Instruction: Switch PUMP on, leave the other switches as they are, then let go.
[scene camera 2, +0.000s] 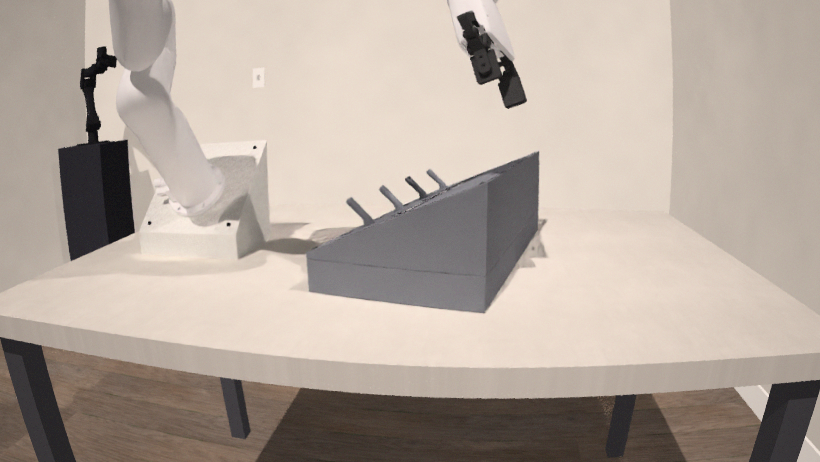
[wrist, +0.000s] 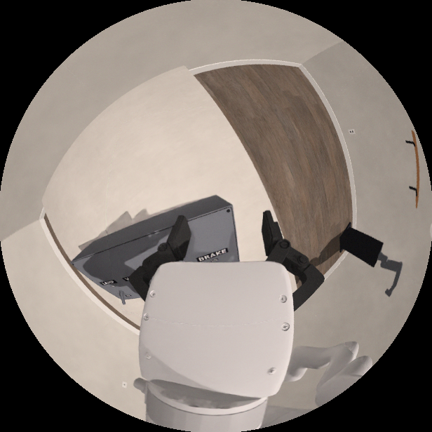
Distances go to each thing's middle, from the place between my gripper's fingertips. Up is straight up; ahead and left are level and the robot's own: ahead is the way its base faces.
Labels:
My hand is 24 cm to the right of the grey sloped switch panel (scene camera 2: 454, 248), 20 cm above it and 6 cm past it.

